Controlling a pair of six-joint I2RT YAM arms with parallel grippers.
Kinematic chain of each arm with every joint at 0, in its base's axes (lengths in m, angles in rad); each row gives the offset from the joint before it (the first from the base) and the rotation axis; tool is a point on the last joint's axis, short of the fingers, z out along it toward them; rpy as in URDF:
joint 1: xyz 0 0 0.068 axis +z
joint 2: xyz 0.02 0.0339 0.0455 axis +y
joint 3: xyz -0.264 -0.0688 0 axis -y
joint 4: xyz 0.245 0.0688 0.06 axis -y
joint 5: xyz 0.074 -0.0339 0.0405 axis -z
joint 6: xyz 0.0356 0 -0.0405 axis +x
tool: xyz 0 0 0 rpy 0 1.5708 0
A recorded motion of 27 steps. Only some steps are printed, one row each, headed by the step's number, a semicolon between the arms.
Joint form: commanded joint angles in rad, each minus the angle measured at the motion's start. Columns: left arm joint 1, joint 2, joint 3, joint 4, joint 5, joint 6; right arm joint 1, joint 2, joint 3, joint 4, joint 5, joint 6.
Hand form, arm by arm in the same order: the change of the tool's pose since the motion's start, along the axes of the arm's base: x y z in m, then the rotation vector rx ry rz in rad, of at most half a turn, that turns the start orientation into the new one. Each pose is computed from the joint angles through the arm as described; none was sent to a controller.
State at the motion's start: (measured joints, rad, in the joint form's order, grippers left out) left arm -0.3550 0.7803 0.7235 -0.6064 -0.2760 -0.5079; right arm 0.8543 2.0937 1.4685 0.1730 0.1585 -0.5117
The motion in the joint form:
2: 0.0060 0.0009 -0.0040 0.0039 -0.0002 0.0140; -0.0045 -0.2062 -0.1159 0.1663 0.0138 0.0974
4: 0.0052 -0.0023 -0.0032 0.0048 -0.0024 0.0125; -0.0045 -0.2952 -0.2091 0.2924 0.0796 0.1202
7: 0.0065 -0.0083 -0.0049 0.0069 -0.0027 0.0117; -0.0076 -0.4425 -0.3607 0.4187 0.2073 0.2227
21: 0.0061 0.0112 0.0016 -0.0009 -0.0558 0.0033; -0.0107 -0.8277 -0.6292 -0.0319 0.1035 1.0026
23: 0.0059 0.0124 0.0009 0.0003 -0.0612 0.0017; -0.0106 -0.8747 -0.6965 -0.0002 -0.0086 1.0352
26: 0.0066 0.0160 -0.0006 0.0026 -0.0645 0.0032; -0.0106 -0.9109 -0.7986 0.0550 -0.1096 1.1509
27: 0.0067 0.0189 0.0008 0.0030 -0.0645 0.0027; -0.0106 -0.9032 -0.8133 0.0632 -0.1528 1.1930
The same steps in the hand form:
2: 0.0006 0.0008 -0.0011 0.0117 0.0008 -0.0021; -0.0199 -0.0267 0.0701 0.2623 -0.1139 -0.0483
4: 0.0001 0.0010 -0.0003 0.0101 -0.0042 -0.0003; -0.0325 -0.0445 0.0886 0.3640 -0.1938 -0.1126
7: -0.0006 0.0015 0.0002 0.0075 -0.0103 0.0018; -0.0547 -0.0781 0.1067 0.5303 -0.2366 -0.2560
21: 0.0022 0.0023 -0.0008 0.0387 -0.0020 0.0479; -0.1205 -0.1487 0.0882 0.8565 0.4247 -0.4537
23: 0.0025 0.0024 -0.0011 0.0409 -0.0025 0.0529; -0.1312 -0.1547 0.0802 0.8773 0.5104 -0.3671
26: 0.0032 0.0023 -0.0019 0.0450 -0.0006 0.0553; -0.1424 -0.1619 0.0594 0.9322 0.6539 -0.3322
27: 0.0037 0.0022 -0.0018 0.0450 0.0004 0.0556; -0.1436 -0.1610 0.0532 0.9402 0.7166 -0.3217

